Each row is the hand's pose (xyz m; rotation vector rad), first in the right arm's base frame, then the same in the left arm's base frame.
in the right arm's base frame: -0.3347 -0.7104 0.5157 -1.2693 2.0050 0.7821
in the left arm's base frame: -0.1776 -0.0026 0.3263 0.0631 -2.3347 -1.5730
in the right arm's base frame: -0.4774 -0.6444 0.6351 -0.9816 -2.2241 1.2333
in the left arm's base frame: -0.0623 0.0353 0.4820 -0.1825 -0.9755 0.9795
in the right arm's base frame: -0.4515 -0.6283 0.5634 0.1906 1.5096 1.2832
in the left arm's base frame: -0.1199 0.0715 0.4439 1.6658 2.2851 0.9774
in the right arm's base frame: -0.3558 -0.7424 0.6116 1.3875 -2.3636 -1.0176
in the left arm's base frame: -0.1025 -0.0623 0.3645 0.0372 -1.3820 -1.5748
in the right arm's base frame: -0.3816 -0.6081 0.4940 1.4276 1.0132 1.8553
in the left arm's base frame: -0.1681 0.1057 0.3626 2.8662 0.9952 0.5094
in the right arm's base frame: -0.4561 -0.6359 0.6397 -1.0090 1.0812 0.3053
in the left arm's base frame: -0.0523 0.0393 0.4612 -0.2931 2.3752 0.8764
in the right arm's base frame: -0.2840 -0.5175 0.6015 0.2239 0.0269 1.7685
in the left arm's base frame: -0.0241 0.1432 0.2782 1.4704 0.7639 0.9772
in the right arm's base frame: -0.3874 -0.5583 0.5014 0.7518 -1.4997 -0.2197
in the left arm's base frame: -0.1447 0.1504 0.3664 0.2998 -0.2353 -0.9384
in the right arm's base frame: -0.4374 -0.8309 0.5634 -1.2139 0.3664 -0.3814
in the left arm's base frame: -0.1887 -0.1196 0.4427 -1.0512 1.7777 0.2955
